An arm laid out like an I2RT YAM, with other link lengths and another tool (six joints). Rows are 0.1 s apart.
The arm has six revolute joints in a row. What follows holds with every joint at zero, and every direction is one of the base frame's.
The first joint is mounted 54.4 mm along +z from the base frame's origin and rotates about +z.
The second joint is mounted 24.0 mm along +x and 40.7 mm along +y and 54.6 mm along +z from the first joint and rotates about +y.
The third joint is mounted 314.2 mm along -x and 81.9 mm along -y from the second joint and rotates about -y.
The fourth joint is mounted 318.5 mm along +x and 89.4 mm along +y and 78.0 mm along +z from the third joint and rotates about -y.
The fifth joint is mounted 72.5 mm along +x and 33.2 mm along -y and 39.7 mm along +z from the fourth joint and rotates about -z.
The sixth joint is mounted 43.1 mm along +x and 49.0 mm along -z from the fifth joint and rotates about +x.
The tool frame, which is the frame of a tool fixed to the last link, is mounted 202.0 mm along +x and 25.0 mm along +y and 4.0 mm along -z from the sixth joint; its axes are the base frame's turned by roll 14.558, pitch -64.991 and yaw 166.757 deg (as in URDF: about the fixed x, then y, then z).
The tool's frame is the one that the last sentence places.
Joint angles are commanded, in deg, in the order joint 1, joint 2, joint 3, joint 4, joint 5, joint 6. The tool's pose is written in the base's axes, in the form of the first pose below.
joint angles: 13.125 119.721 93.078 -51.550 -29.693 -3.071
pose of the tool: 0.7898, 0.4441, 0.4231, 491.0; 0.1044, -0.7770, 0.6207, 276.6; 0.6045, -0.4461, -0.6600, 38.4; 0, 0, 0, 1
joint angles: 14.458 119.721 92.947 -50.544 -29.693 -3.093
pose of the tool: 0.7779, 0.4690, 0.4182, 488.3; 0.1207, -0.7647, 0.6330, 289.0; 0.6166, -0.4420, -0.6515, 38.3; 0, 0, 0, 1
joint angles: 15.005 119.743 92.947 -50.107 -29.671 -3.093
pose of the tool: 0.7724, 0.4793, 0.4168, 487.5; 0.1271, -0.7595, 0.6379, 294.1; 0.6223, -0.4398, -0.6475, 38.4; 0, 0, 0, 1
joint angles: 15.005 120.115 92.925 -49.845 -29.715 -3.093
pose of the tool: 0.7738, 0.4784, 0.4151, 488.0; 0.1272, -0.7594, 0.6381, 294.4; 0.6205, -0.4410, -0.6485, 35.2; 0, 0, 0, 1
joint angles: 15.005 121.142 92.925 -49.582 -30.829 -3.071
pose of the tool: 0.7844, 0.4732, 0.4009, 486.3; 0.1211, -0.7508, 0.6493, 297.9; 0.6083, -0.4608, -0.6462, 28.8; 0, 0, 0, 1
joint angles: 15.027 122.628 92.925 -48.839 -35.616 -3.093
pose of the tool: 0.8026, 0.4696, 0.3679, 480.7; 0.0899, -0.7048, 0.7036, 313.2; 0.5897, -0.5317, -0.6079, 28.4; 0, 0, 0, 1
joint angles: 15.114 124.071 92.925 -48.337 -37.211 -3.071
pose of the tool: 0.8155, 0.4615, 0.3492, 478.2; 0.0823, -0.6898, 0.7193, 318.6; 0.5728, -0.5579, -0.6005, 20.1; 0, 0, 0, 1
